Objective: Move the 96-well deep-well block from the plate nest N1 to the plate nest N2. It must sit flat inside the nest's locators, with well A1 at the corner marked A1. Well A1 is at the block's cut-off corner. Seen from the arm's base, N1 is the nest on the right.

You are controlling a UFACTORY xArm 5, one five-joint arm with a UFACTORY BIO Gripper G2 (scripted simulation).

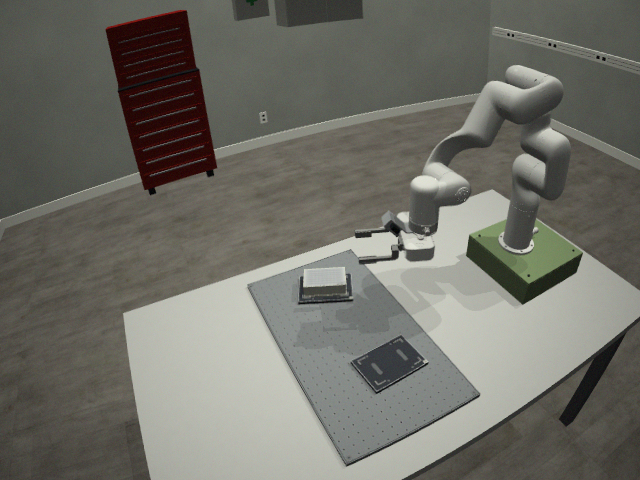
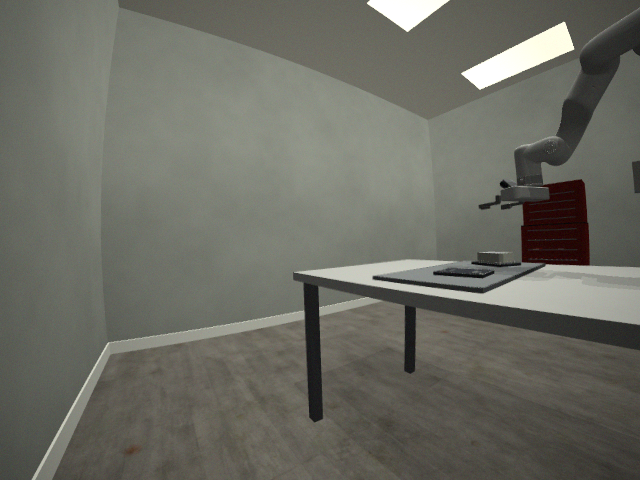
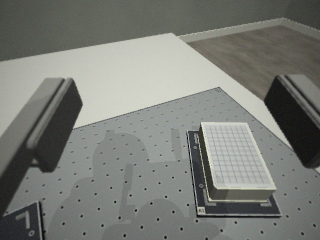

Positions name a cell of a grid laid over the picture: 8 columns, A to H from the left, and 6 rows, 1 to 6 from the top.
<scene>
In view: a white 96-well deep-well block (image 1: E4), a grey perforated mat (image 3: D5) and a dark plate nest (image 3: F6).
The white 96-well deep-well block also shows in image 3 (image 3: F5).
</scene>
